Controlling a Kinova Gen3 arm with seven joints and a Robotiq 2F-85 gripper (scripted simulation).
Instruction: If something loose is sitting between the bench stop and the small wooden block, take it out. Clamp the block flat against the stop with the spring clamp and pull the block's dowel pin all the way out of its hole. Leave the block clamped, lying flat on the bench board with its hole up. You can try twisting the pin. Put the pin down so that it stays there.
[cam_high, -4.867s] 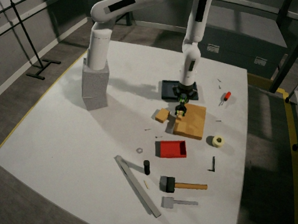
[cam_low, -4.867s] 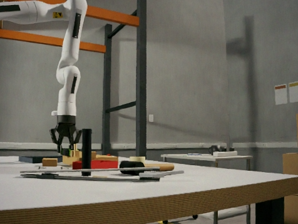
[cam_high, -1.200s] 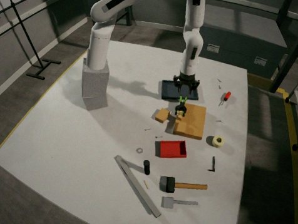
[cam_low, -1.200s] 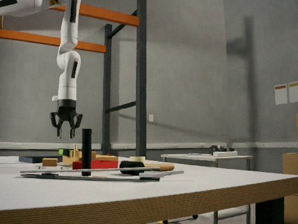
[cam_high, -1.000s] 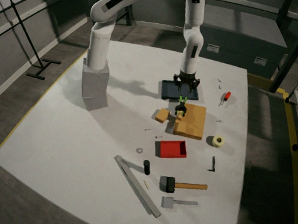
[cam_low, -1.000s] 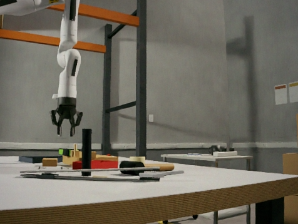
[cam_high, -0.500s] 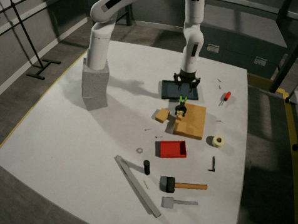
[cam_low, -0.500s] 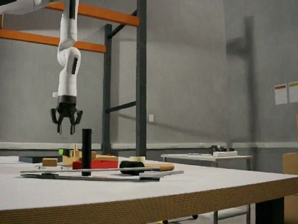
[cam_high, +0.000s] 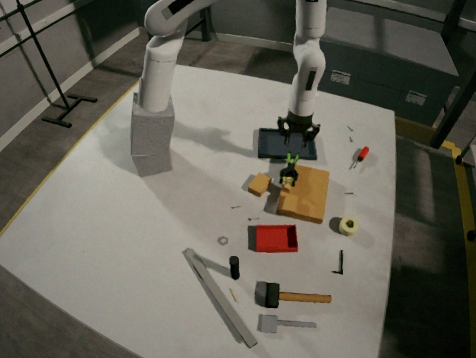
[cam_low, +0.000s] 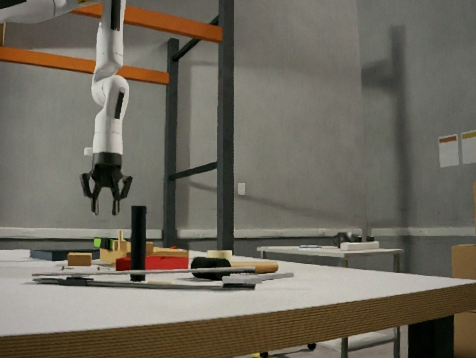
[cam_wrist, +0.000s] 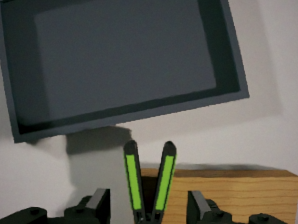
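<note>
Now: hand 110 mm to the left of the dowel pin and 80 mm above it. Round my hand: pale wooden block: 110 mm to the right, 90 mm below; wooden bench board: 50 mm ahead, 110 mm to the right, 110 mm below; dark blue tray: 30 mm behind, 120 mm to the left, 120 mm below.
</note>
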